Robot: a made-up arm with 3 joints.
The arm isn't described. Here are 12 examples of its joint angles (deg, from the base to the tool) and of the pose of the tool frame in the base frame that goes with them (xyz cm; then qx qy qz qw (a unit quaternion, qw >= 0)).
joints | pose
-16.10 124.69 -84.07 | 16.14 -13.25 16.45 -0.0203 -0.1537 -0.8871 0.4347
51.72 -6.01 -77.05 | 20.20 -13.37 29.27 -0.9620 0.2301 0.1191 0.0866
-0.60 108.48 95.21 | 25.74 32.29 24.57 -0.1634 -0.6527 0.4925 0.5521
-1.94 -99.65 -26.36 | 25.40 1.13 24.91 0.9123 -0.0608 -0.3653 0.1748
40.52 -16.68 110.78 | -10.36 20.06 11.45 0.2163 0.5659 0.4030 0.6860
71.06 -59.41 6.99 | 24.04 20.73 25.82 0.7072 0.4111 -0.3438 0.4611
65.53 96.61 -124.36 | 37.56 -4.55 14.39 -0.6638 -0.1040 -0.0953 0.7345
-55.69 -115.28 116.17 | -5.98 33.10 21.94 0.5215 0.5098 0.4143 0.5445
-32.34 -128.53 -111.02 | -2.71 -11.02 12.94 -0.5285 0.5670 0.5928 0.2184
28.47 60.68 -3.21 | -2.01 6.08 29.47 0.6432 -0.1461 0.7440 0.1071
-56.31 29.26 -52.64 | 6.35 -0.48 5.90 -0.3540 0.3574 -0.7726 0.3872
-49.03 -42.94 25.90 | 6.54 18.30 32.31 0.8031 -0.2427 0.4646 0.2834
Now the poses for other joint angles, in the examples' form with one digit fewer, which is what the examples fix.
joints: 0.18 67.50 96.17
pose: 23.1 33.1 14.1 0.027 -0.409 0.549 0.729
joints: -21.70 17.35 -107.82
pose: 20.1 -9.8 2.7 -0.584 0.200 -0.354 0.703
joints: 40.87 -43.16 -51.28
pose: 23.8 -5.2 32.4 0.946 -0.155 -0.235 0.161
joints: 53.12 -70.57 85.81
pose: -4.0 26.2 31.6 0.405 0.820 -0.013 0.405
